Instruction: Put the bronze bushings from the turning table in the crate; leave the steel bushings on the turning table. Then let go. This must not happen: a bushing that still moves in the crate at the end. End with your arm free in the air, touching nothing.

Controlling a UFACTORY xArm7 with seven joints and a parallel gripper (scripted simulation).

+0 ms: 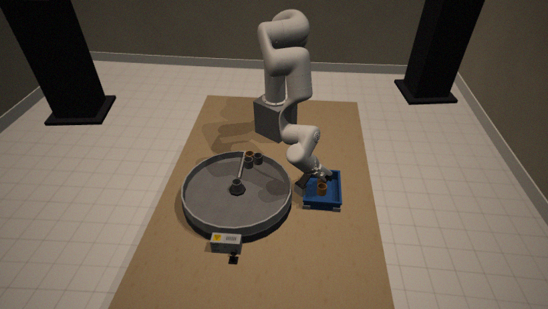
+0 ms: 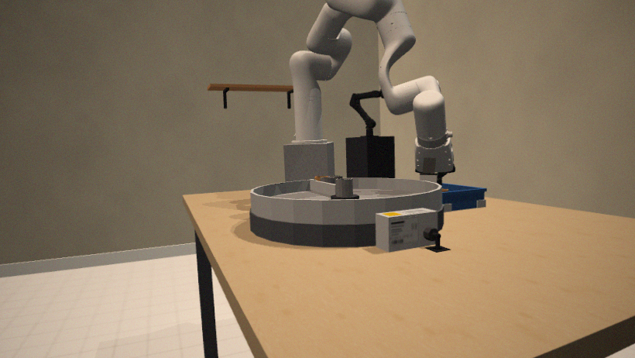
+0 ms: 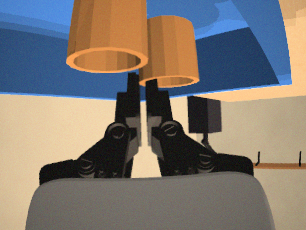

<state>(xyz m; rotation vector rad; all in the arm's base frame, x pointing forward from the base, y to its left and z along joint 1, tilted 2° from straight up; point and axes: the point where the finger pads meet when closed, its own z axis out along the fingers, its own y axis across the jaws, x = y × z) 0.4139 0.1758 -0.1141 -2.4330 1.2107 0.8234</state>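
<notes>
My hand is 40 mm above the blue crate, 30 mm short of it and 20 mm to the left of it. The rest, counted from my hand: grey turning table (350 mm to the right, 50 mm ahead, 10 mm below).
</notes>
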